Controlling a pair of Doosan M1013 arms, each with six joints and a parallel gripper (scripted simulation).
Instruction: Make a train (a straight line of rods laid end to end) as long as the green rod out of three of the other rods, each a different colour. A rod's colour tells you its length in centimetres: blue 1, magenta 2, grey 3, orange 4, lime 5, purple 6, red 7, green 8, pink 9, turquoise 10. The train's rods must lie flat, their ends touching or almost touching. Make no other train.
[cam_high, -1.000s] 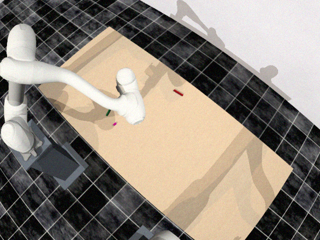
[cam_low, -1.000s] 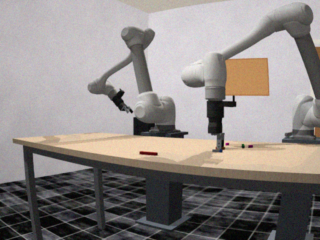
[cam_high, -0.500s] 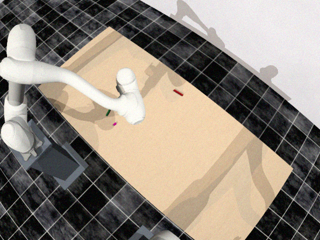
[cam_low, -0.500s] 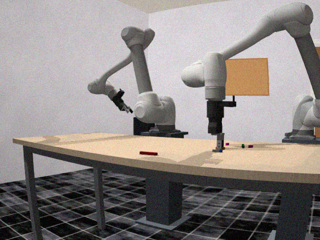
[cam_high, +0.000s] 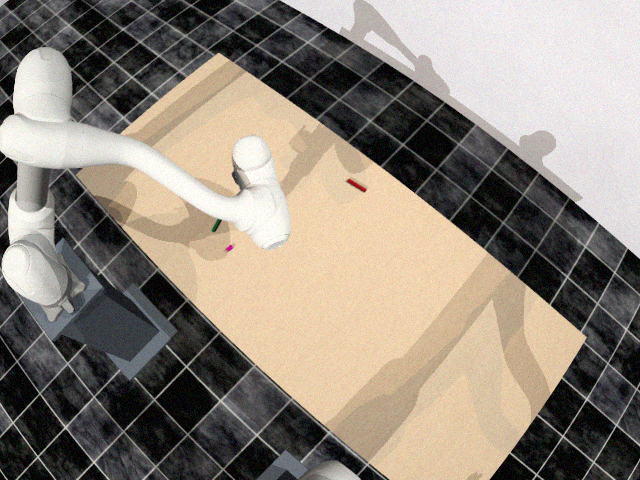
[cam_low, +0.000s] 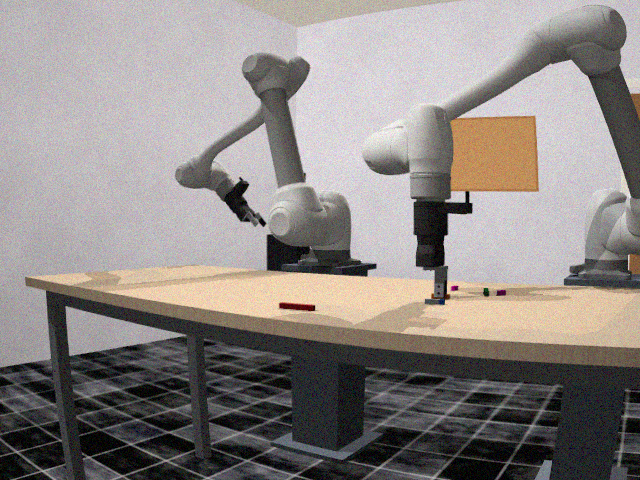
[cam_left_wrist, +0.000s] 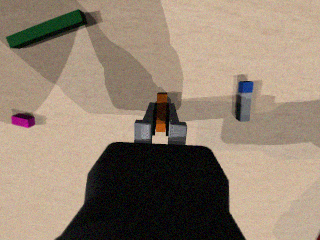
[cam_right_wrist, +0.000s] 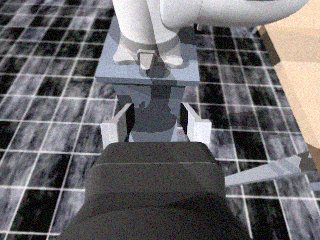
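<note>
Right now the grey rod is 8 cm ahead of my left hand, 2 cm to the left of it and 2 cm below it. From my left hand the other things lie so: orange rod (2 cm below); blue rod (8 cm ahead, 4 cm to the left, 2 cm below); green rod (12 cm behind, 7 cm to the left, 2 cm below).
</note>
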